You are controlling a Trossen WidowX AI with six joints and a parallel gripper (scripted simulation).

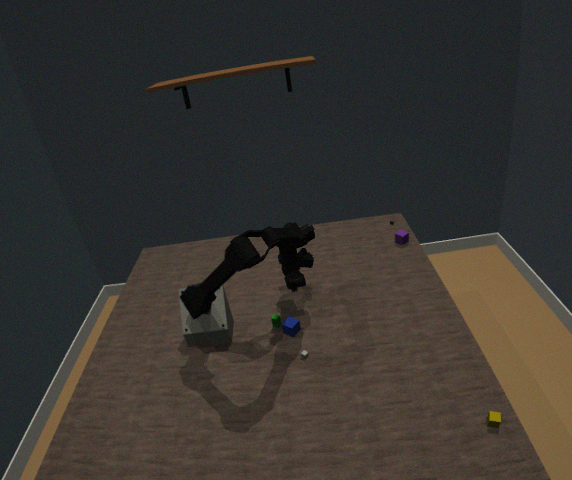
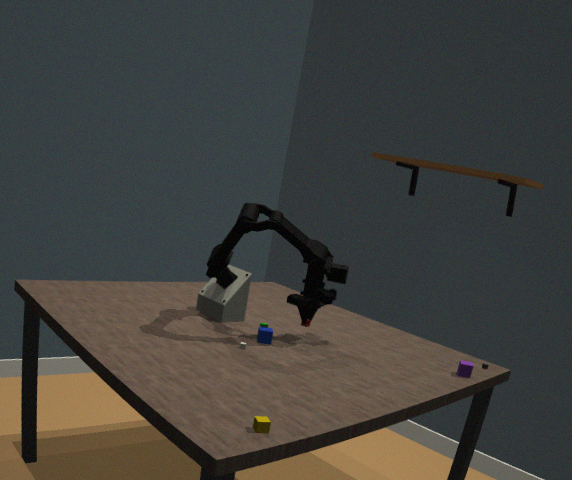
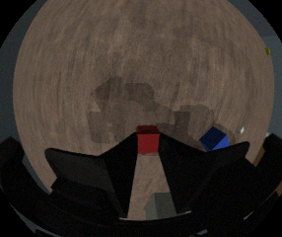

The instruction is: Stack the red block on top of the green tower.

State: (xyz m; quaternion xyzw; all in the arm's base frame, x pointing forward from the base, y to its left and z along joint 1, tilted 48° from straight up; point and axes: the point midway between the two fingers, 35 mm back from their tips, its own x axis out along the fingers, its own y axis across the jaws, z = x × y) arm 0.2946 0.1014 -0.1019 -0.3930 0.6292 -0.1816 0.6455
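Now: the blue cube 150 mm to the right of my gripper tip, 40 mm below it and 10 mm behind it. Round my gripper tip: red block: right at my gripper tip; purple cube: 440 mm ahead, 340 mm to the left, 40 mm below; white cube: 270 mm to the right, 50 mm below, 40 mm ahead.
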